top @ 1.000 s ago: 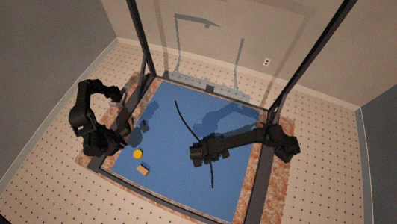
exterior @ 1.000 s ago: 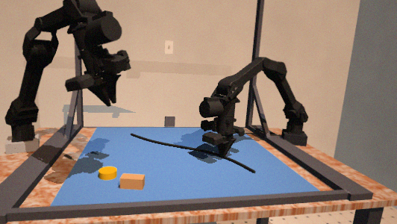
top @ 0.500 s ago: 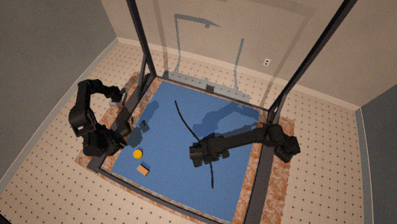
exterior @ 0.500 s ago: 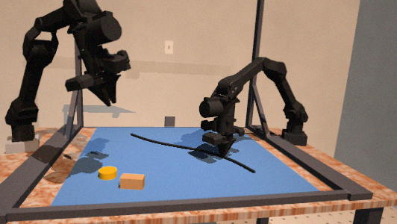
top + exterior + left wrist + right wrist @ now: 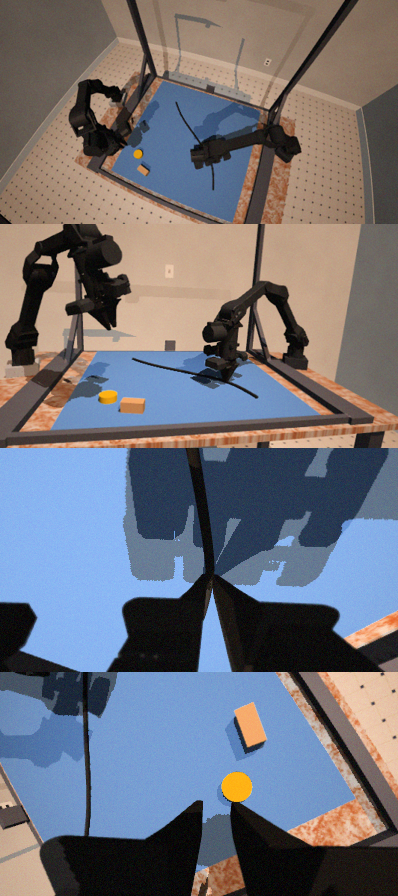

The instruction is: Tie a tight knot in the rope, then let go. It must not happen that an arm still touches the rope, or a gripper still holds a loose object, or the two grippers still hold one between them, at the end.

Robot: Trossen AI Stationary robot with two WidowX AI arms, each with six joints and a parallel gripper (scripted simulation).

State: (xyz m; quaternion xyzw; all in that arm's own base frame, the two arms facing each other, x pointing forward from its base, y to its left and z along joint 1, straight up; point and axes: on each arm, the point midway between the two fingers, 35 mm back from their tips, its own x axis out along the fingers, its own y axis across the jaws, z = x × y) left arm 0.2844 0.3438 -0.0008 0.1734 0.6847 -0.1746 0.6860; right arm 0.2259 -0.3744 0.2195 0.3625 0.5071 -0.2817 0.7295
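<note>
My left hand is 15 cm to the left of the blue mat, 9 cm past it and 4 cm above it. From my left hand the other things lie so: yellow disc: 40 cm to the right, 10 cm ahead, 3 cm below; then orange block: 33 cm to the right, 17 cm ahead, 2 cm below.
</note>
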